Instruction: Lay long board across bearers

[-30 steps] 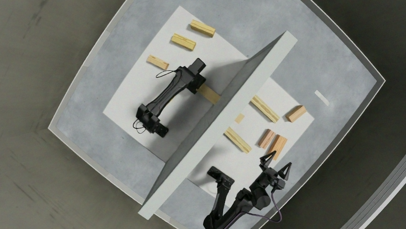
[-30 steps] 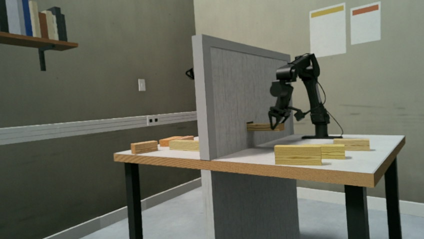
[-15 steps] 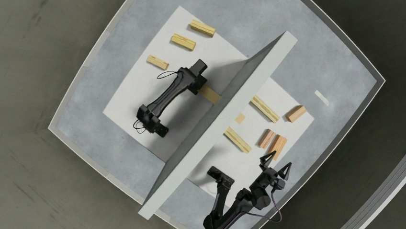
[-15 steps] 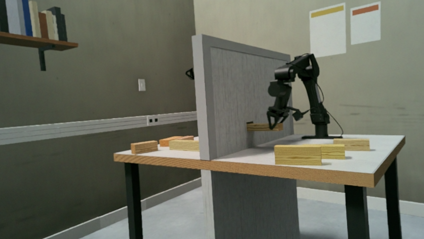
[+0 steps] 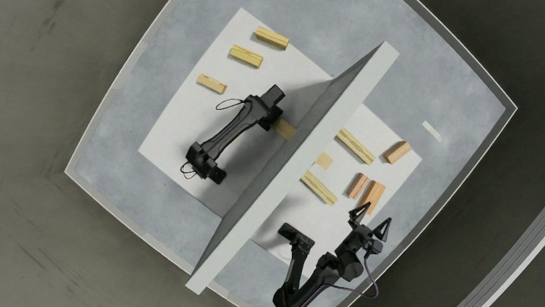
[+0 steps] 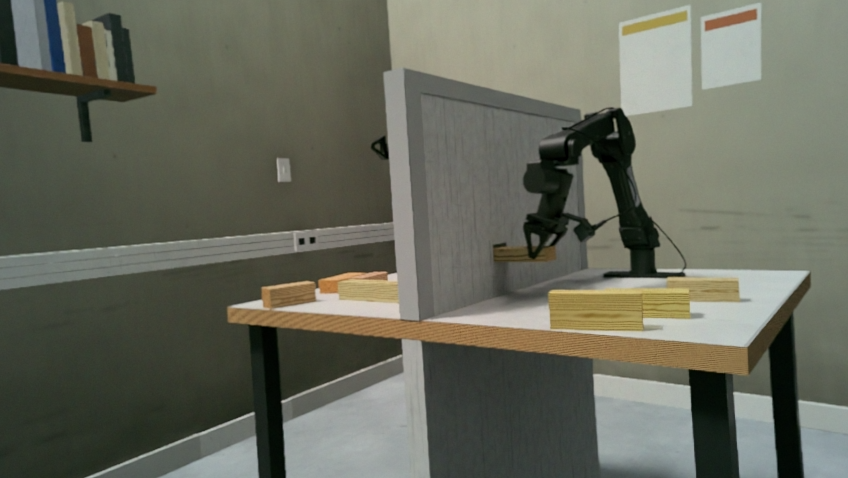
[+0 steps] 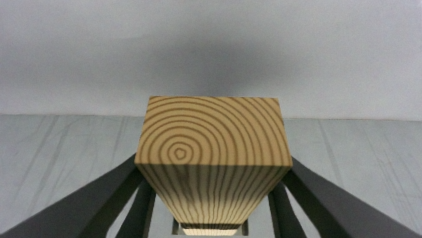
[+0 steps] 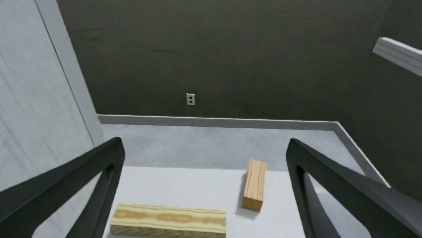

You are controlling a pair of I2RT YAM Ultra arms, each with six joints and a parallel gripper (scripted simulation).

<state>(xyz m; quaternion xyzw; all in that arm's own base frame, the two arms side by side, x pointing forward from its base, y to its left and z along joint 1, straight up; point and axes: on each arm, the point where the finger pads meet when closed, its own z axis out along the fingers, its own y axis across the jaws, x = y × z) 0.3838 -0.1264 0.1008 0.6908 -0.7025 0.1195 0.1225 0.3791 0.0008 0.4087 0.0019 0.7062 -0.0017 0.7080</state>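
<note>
Right now my right hand is 310 mm to the right of the long board, 310 mm above it and 10 mm short of it. Also, from my right hand: offcut 380 mm below, 280 mm ahead, 120 mm to the right; then wooden bearer 390 mm below, 170 mm ahead, 90 mm to the left.
</note>
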